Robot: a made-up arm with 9 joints. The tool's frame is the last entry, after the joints. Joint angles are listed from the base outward. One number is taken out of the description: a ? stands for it. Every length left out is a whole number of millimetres.
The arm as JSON. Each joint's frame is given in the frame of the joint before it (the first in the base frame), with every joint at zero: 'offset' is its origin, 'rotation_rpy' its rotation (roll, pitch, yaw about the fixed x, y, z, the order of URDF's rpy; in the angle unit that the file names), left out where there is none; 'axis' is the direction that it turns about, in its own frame. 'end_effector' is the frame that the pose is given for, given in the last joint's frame.
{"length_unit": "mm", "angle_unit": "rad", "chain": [
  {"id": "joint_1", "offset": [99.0, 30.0, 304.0], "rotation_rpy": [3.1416, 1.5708, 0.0], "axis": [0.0, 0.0, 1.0]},
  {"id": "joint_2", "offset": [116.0, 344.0, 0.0], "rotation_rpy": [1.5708, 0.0, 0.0], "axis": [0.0, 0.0, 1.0]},
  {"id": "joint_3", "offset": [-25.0, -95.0, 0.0], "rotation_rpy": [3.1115, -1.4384, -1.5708], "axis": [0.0, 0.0, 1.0]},
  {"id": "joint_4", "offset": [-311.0, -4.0, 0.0], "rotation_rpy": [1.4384, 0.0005, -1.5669], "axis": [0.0, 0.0, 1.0]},
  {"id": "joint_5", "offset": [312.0, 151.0, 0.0], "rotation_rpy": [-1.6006, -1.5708, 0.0], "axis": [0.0, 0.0, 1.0]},
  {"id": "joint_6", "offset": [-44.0, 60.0, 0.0], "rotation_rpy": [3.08, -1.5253, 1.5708], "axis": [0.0, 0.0, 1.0]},
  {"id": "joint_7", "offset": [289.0, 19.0, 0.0], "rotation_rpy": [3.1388, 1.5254, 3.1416], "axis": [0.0, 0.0, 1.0]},
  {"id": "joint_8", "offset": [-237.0, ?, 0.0], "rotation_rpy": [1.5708, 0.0, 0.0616], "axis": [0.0, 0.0, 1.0]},
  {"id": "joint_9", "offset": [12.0, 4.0, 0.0], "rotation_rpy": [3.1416, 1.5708, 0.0], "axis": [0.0, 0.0, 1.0]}
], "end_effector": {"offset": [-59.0, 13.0, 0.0], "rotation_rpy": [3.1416, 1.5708, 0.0]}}
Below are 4 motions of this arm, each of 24 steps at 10 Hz.
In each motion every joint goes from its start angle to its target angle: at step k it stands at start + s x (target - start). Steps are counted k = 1, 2, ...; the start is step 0. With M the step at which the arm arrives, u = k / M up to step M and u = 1 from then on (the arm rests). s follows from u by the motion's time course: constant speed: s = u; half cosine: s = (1 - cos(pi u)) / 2; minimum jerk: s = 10 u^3 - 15 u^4 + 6 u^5.
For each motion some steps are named. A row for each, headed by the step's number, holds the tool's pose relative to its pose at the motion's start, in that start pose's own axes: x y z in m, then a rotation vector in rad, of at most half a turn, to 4 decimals.
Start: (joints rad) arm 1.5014 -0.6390 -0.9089 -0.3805 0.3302 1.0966 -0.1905 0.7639 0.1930
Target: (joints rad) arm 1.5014 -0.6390 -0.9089 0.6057 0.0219 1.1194 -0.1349 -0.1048 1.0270
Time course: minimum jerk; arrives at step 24
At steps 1, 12, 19, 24:
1: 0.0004 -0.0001 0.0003 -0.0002 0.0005 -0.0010
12: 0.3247 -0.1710 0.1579 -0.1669 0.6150 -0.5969
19: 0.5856 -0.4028 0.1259 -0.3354 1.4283 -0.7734
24: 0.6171 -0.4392 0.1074 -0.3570 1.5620 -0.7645

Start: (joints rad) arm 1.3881 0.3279 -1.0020 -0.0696 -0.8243 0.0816 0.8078 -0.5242 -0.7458
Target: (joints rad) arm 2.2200 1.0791 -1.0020 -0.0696 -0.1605 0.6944 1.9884 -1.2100 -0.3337
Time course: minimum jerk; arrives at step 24
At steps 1, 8, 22, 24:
1: 0.0002 -0.0001 -0.0001 -0.0006 0.0002 -0.0006
8: 0.0828 -0.0382 -0.0301 -0.2249 0.0529 -0.1710
22: 0.4879 -0.1717 -0.3100 -1.4217 -0.1883 -0.5577
24: 0.4909 -0.1727 -0.3127 -1.4295 -0.1938 -0.5604

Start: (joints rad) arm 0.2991 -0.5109 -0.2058 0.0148 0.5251 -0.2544 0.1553 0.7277 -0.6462
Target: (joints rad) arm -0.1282 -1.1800 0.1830 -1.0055 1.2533 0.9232 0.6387 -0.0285 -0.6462
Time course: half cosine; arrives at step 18
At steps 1, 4, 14, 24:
1: 0.0002 0.0007 0.0004 0.0009 0.0089 -0.0192
4: 0.0020 0.0090 0.0033 0.0052 0.1421 -0.2902
14: -0.1705 0.0986 -0.0493 -0.5551 1.3508 -1.4890
24: -0.2238 0.1348 -0.0466 -0.7442 1.5409 -1.4872

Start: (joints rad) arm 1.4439 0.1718 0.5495 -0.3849 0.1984 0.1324 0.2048 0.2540 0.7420
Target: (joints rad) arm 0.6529 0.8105 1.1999 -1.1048 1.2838 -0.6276 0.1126 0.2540 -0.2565
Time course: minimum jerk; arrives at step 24
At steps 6, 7, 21, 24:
6: -0.1120 -0.1134 0.0311 0.2085 0.0582 0.2733
7: -0.1489 -0.1718 0.0436 0.3054 0.1013 0.3976
21: -0.0127 -0.5859 0.0289 0.7743 2.1008 1.6641
24: -0.0128 -0.5819 0.0278 0.7435 2.1477 1.6623

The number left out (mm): -131.0
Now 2 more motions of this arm.
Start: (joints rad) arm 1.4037 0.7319 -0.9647 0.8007 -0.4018 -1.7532 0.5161 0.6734 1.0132
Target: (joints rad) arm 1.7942 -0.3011 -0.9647 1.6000 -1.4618 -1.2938 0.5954 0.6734 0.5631
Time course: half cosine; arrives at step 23
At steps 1, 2, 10, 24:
1: -0.0025 0.0019 -0.0041 -0.0079 -0.0003 0.0066
2: -0.0099 0.0073 -0.0164 -0.0315 -0.0011 0.0261
10: -0.2372 -0.0325 -0.4568 -0.7173 0.0088 0.5285
24: -0.2291 -0.8863 -1.0030 -2.0108 0.0513 0.9466

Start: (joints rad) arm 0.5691 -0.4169 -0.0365 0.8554 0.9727 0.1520 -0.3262 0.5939 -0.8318
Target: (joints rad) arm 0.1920 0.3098 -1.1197 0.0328 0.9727 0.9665 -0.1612 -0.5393 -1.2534
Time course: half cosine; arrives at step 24
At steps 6, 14, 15, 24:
6: -0.1440 -0.1262 -0.0332 -0.1788 0.0724 0.0433
14: -0.4399 -0.6217 0.1366 -0.6900 0.0491 0.4698
15: -0.4462 -0.6793 0.1775 -0.7237 0.0227 0.5613
24: -0.3648 -0.8994 0.3629 -0.7027 -0.1561 1.1066

